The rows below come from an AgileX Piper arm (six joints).
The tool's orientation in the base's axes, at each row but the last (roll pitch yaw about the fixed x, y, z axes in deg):
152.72, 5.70, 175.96
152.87, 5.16, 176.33
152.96, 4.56, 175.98
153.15, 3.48, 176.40
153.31, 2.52, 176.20
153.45, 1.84, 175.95
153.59, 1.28, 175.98
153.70, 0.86, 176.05
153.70, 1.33, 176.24
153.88, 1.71, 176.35
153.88, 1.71, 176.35
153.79, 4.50, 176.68
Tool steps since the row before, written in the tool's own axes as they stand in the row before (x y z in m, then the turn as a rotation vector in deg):
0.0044, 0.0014, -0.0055, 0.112, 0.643, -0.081
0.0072, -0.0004, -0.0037, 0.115, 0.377, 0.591
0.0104, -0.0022, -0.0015, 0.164, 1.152, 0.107
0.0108, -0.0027, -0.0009, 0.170, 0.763, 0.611
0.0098, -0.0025, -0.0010, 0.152, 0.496, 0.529
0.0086, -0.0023, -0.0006, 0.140, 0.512, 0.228
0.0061, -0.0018, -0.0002, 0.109, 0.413, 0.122
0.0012, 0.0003, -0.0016, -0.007, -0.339, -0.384
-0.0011, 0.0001, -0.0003, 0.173, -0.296, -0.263
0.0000, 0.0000, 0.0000, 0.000, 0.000, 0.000
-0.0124, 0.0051, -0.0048, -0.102, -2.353, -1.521
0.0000, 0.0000, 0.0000, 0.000, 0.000, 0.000
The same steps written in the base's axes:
-0.0050, -0.0009, 0.0051, -0.110, 0.543, 0.354
-0.0076, -0.0016, 0.0025, -0.044, 0.609, -0.363
-0.0106, -0.0019, -0.0005, -0.122, 1.086, 0.414
-0.0109, -0.0021, -0.0011, -0.097, 0.965, -0.210
-0.0099, -0.0020, -0.0007, -0.095, 0.689, -0.256
-0.0087, -0.0017, -0.0008, -0.101, 0.568, 0.020
-0.0062, -0.0013, -0.0008, -0.081, 0.431, 0.072
-0.0013, -0.0004, 0.0015, -0.029, -0.473, 0.194
0.0011, -0.0001, 0.0003, -0.200, -0.370, 0.101
0.0000, 0.0000, 0.0000, 0.000, 0.000, 0.000
0.0123, 0.0017, 0.0069, -0.085, -2.783, 0.333
0.0000, 0.0000, 0.0000, 0.000, 0.000, 0.000

